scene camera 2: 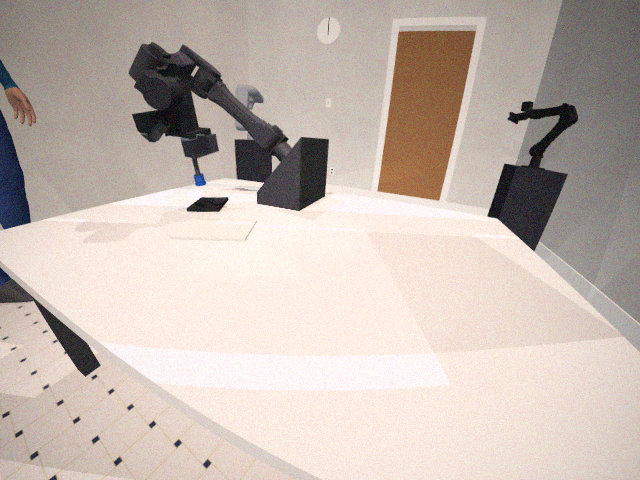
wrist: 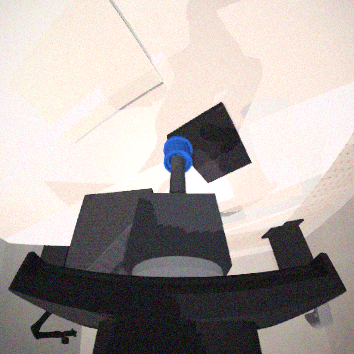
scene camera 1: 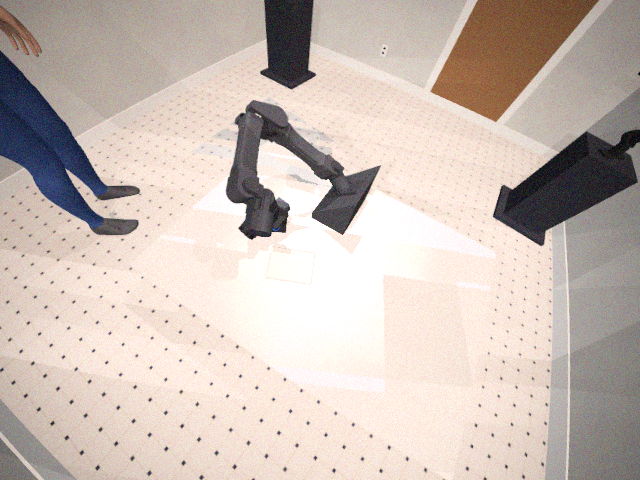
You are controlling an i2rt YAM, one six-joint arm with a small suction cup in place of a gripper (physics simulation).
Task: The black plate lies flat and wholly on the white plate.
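Frame: origin at the arm's base, x back, y right, z up, level; metres.
Seen in the pictures: hand, its tool point: point(scene camera 2: 200, 184) point(wrist: 177, 148); arm's base, origin of its link: point(scene camera 2: 293, 163) point(scene camera 1: 345, 190).
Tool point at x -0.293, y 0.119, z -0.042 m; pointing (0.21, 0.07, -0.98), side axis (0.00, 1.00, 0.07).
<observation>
Pixels of each thing's top centre, then the offset from my tool point to it. Level surfaces: height alone.
- black plate, centre of its top: point(wrist: 214, 151) point(scene camera 2: 209, 202) dy +0.068, dx +0.072, dz -0.078 m
- white plate, centre of its top: point(wrist: 76, 77) point(scene camera 2: 216, 226) point(scene camera 1: 291, 264) dy -0.119, dx -0.058, dz -0.082 m
- table, height of its surface: dz -0.089 m
The black plate point(scene camera 2: 207, 204) point(wrist: 220, 135) lies flat on the table, beside the white plate and apart from it. In scene camera 1 the arm hides most or all of it. The white plate point(scene camera 1: 290, 266) point(scene camera 2: 214, 230) point(wrist: 85, 65) lies flat on the table; its colour is close to the table's. My suction cup point(scene camera 2: 199, 179) point(wrist: 178, 152) is blue, points down and holds nothing. It hangs above the table near the black plate, with a gap below it. In scene camera 1 a small blue bit of the cup point(scene camera 1: 277, 228) shows beside the arm's wrist.
The black wedge-shaped base point(scene camera 1: 338, 209) point(scene camera 2: 281, 183) of the arm stands at the back of the table point(scene camera 2: 310, 310), behind and to the right of the black plate in scene camera 2. A person point(scene camera 1: 38, 149) stands at the left. Another arm point(scene camera 2: 553, 116) stands on a black pedestal point(scene camera 2: 532, 201) at the right.
</observation>
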